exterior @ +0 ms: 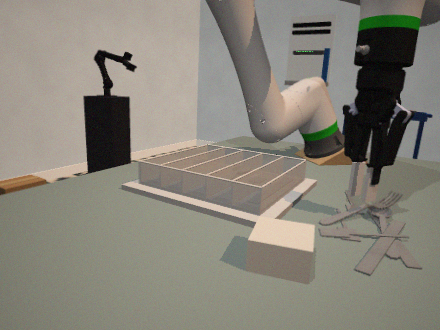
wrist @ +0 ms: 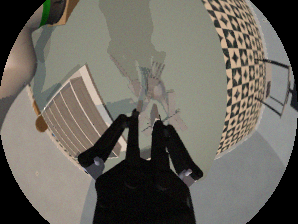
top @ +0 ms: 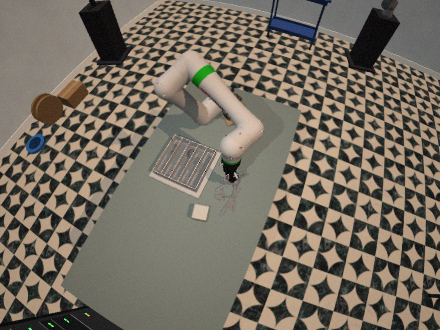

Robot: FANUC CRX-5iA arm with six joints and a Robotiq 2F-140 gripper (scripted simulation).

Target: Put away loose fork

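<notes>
My gripper is now 28 cm to the left of the slotted tray, 8 cm past it and 2 cm above it. Also, from my hand: cream block: 21 cm ahead, 13 cm to the right, 5 cm below.
</notes>
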